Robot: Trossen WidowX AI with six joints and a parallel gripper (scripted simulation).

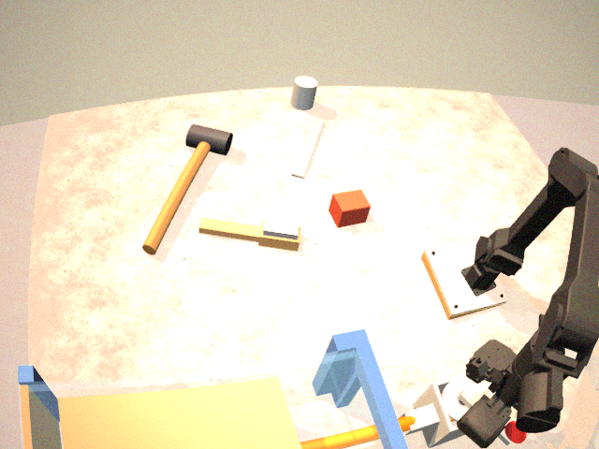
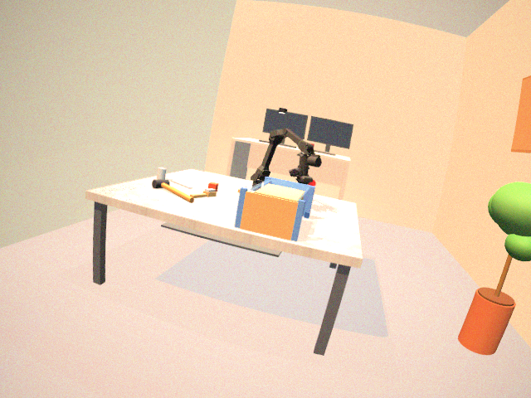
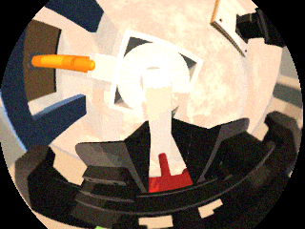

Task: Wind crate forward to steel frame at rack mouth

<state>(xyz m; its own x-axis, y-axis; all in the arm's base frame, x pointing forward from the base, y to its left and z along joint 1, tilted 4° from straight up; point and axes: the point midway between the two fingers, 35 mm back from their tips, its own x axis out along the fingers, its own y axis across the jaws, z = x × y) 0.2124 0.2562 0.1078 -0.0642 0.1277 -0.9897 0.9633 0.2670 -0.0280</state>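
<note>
Right now my gripper tip is 20 mm below the crank handle and 10 mm to the right of it. From my gripper tip the other things lie so: yellow hand tool (510 mm to the right, 150 mm ahead, 70 mm below); hand winch (60 mm below, 50 mm to the right); red knob (50 mm to the left, 50 mm above, 10 mm behind).
</note>
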